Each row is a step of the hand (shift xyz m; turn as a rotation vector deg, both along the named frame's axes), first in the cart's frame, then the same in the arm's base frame.
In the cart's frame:
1: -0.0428 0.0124 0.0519 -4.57 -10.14 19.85
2: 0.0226 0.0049 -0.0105 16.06 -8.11 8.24
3: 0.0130 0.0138 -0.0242 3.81 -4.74 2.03
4: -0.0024 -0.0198 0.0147 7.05 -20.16 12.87
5: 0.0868 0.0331 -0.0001 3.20 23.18 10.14
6: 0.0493 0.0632 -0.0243 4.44 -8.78 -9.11
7: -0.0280 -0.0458 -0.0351 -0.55 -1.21 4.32
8: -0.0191 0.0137 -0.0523 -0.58 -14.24 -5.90
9: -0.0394 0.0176 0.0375 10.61 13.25 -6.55
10: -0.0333 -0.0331 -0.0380 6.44 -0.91 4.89
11: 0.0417 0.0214 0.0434 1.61 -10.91 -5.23
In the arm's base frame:
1: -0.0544 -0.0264 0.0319 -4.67 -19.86 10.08
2: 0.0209 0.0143 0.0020 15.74 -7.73 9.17
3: 0.0119 0.0269 -0.0089 4.76 -4.18 1.00
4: 0.0020 -0.0246 0.0024 11.03 -21.94 4.31
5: 0.0663 0.0451 0.0468 -7.83 14.25 19.65
6: 0.0265 0.0750 0.0263 9.21 -1.41 -9.64
7: -0.0009 -0.0246 -0.0592 -0.98 -3.41 2.80
8: -0.0111 0.0352 -0.0439 5.99 -8.64 -11.28
9: -0.0502 -0.0138 0.0237 6.12 16.55 4.42
10: -0.0097 -0.0137 -0.0580 5.11 -2.03 6.00
11: 0.0205 0.0030 0.0604 6.60 -5.82 -8.46

